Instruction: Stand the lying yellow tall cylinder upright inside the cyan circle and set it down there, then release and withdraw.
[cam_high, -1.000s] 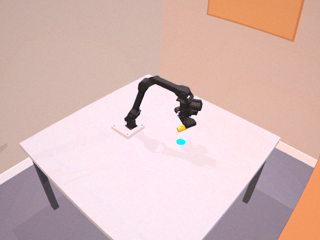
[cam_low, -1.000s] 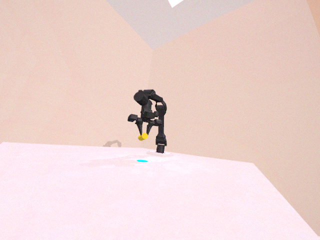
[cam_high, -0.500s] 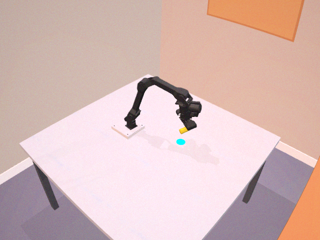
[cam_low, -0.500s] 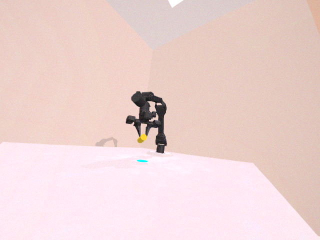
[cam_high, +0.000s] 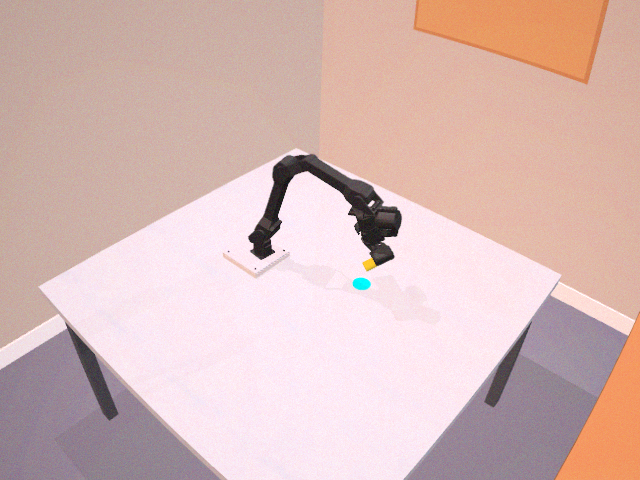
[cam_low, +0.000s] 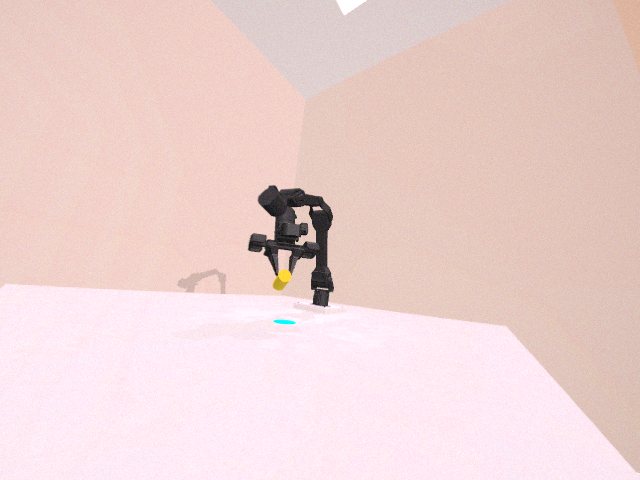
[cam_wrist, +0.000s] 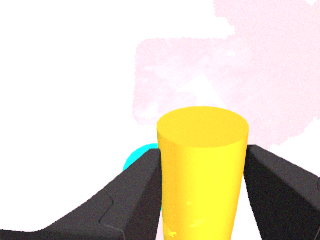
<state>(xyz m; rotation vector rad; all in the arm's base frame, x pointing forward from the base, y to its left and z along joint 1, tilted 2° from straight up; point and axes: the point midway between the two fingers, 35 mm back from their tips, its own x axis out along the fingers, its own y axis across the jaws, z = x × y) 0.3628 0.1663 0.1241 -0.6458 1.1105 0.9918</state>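
Now: the cyan circle 120 mm below my gripper tip, 40 mm behind it and 20 mm to the right of it. The rest, counted from my gripper tip: yellow cylinder: 20 mm to the right, 10 mm below, 10 mm behind.
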